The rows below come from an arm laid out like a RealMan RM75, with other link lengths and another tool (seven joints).
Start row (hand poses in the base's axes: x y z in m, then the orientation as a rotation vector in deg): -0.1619 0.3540 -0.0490 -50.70 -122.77 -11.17
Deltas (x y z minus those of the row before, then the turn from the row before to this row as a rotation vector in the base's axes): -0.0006 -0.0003 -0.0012 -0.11 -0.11 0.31; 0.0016 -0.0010 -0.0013 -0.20 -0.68 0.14; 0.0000 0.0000 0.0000 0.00 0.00 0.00; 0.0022 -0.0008 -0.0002 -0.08 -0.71 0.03; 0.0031 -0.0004 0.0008 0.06 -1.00 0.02; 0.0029 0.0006 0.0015 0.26 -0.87 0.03; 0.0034 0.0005 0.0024 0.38 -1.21 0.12; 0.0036 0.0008 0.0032 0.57 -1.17 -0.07; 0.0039 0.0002 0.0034 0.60 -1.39 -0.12
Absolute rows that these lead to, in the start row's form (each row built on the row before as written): -0.1625 0.3537 -0.0502 -50.43 -123.03 -10.95; -0.1609 0.3527 -0.0515 -50.44 -123.77 -10.99; -0.1609 0.3527 -0.0515 -50.44 -123.77 -10.99; -0.1587 0.3519 -0.0517 -50.51 -124.46 -11.23; -0.1556 0.3515 -0.0509 -50.53 -125.38 -11.77; -0.1527 0.3521 -0.0494 -50.42 -126.12 -12.46; -0.1493 0.3526 -0.0470 -50.16 -127.17 -13.40; -0.1457 0.3534 -0.0438 -50.00 -128.05 -14.63; -0.1418 0.3536 -0.0404 -49.89 -129.10 -16.03
